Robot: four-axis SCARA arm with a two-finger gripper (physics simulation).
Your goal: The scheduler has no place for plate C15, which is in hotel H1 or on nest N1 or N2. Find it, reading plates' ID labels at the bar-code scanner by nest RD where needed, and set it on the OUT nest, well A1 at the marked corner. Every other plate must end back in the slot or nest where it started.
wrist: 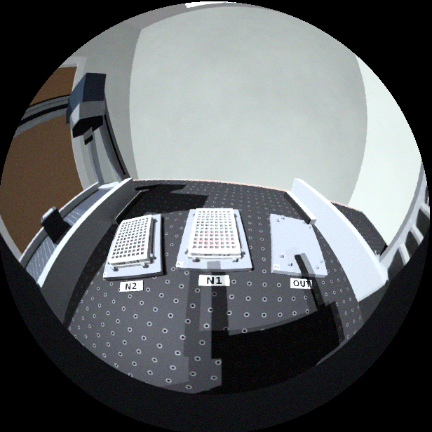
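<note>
A white well plate (215, 232) with faint reddish wells sits on nest N1 (187, 263). Another white plate (132, 241) sits on nest N2 (158, 250). No ID label on either plate can be read. The OUT nest (297, 242) at the right bears no plate; a small mark shows at its near left corner. My gripper (213, 181) is open and empty, its pale fingers wide apart at the left and right. In the view the N1 plate shows between them, with neither finger touching it. Hotel H1 and nest RD cannot be made out.
A dark blue device (87, 97) hangs on a frame at the upper left. A small black block (54, 226) stands by a pale ledge at the left. Pale slatted structure (413, 239) shows at the right edge. Arm shadows fall across the perforated deck (150, 312).
</note>
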